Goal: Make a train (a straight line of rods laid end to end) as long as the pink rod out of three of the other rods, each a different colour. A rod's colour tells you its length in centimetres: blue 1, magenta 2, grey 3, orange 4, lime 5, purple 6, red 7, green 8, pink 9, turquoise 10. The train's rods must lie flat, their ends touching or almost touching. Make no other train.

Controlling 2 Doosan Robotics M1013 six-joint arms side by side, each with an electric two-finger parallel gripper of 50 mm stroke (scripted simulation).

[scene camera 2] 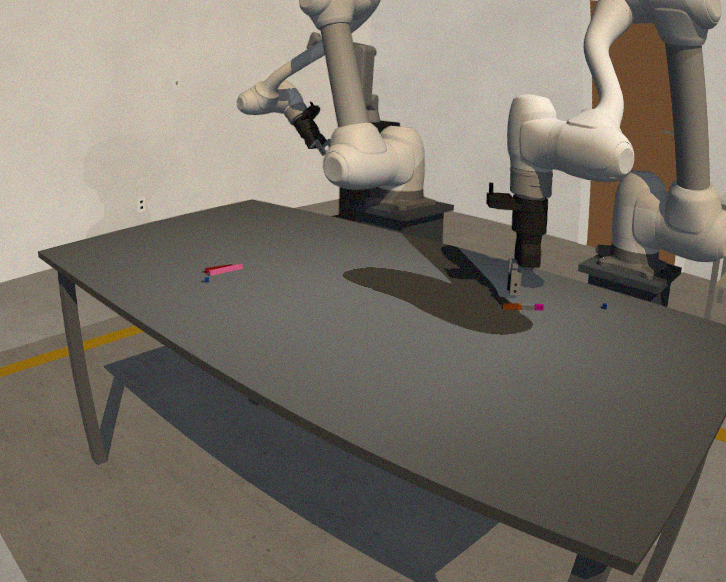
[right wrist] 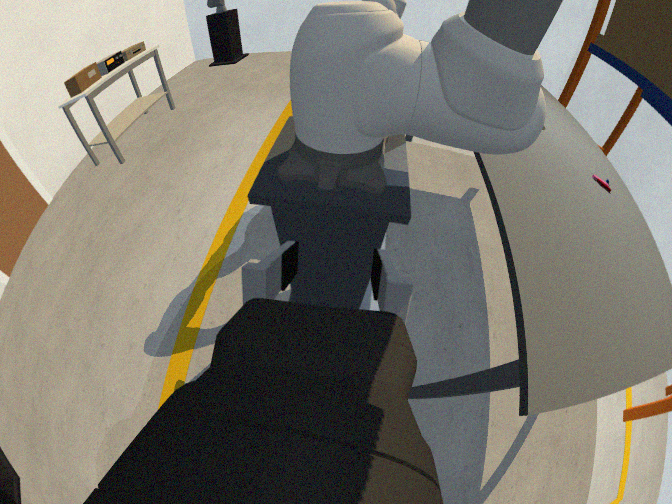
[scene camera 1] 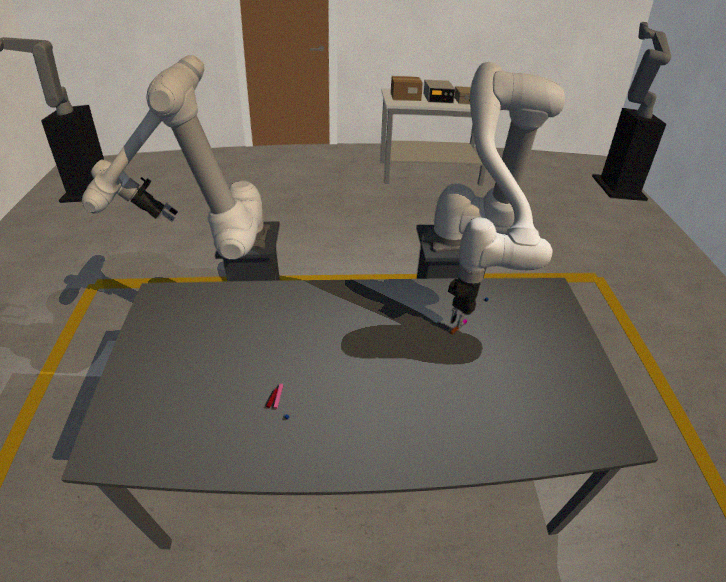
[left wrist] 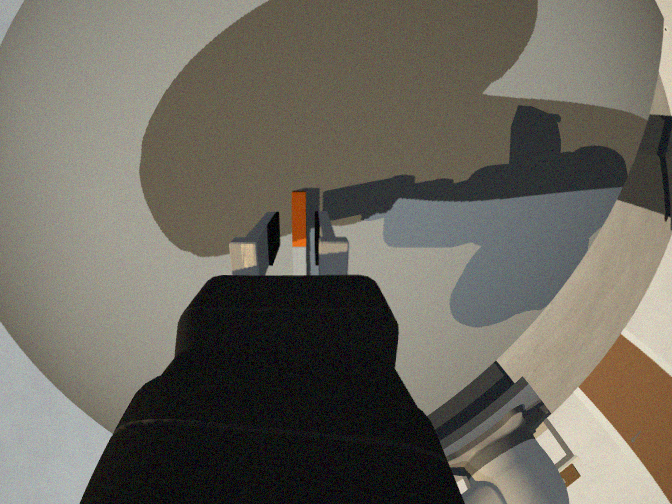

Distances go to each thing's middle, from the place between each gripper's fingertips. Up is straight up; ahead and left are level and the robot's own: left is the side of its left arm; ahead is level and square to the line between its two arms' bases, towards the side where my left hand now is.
Scene:
I see the orange rod (left wrist: 298,197) 50 mm below my left hand (scene camera 2: 513,292).
The orange rod lies 520 mm ahead of my right hand, 1170 mm to the left of it and 150 mm below it.

